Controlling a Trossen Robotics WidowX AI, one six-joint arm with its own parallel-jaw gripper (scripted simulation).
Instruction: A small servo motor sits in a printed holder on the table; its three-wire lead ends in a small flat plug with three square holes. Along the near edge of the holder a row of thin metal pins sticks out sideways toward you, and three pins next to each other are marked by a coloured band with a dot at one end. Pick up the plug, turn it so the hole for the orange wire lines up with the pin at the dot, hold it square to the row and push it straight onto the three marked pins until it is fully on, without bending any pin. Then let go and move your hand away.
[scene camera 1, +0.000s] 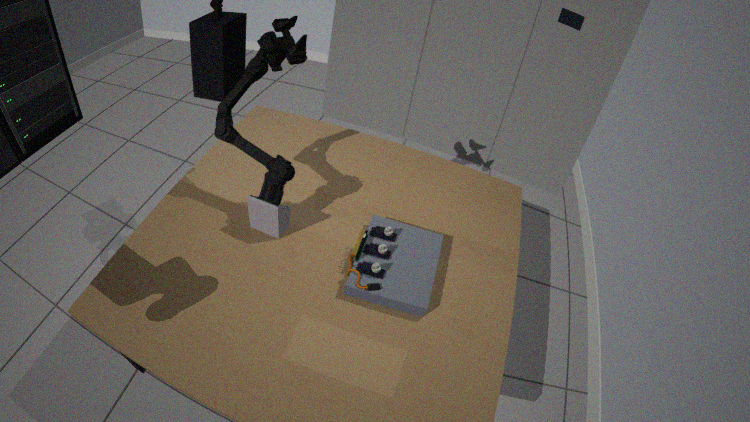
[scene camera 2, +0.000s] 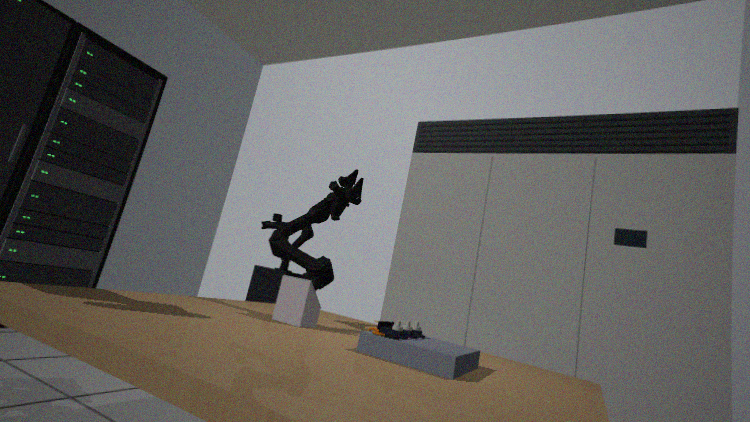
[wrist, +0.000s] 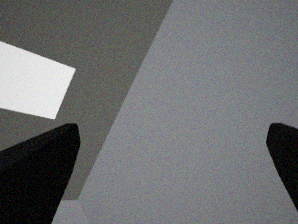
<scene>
gripper: scene camera 1; scene camera 2; wrist 174, 133
same spot on gripper: (scene camera 2: 356, 191) = (scene camera 1: 298, 48)
same spot on grey printed holder: (scene camera 2: 445, 359) = (scene camera 1: 418, 308)
</scene>
